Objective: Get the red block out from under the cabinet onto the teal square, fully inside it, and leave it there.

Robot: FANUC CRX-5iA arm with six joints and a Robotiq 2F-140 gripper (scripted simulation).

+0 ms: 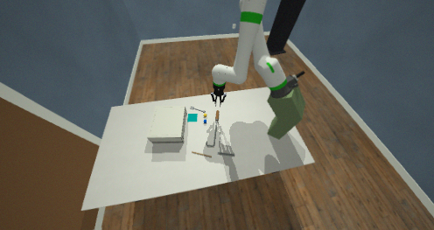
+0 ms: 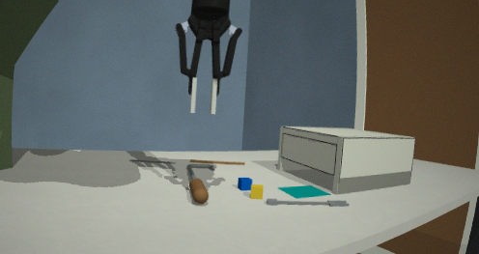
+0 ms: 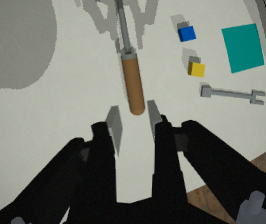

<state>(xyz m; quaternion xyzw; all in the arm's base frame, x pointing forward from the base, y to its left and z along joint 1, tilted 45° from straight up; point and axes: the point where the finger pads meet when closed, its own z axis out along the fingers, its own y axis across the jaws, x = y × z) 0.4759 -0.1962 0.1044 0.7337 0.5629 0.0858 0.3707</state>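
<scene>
The yellow cube is 190 mm below my hand, 120 mm ahead of it and 30 mm to the right of it. The rest, counted from my hand: blue block: 190 mm below, 140 mm ahead, 30 mm to the left; grey wrench: 200 mm below, 170 mm ahead, 130 mm to the right; hooked tool: 190 mm below, 120 mm to the left, 90 mm ahead.
</scene>
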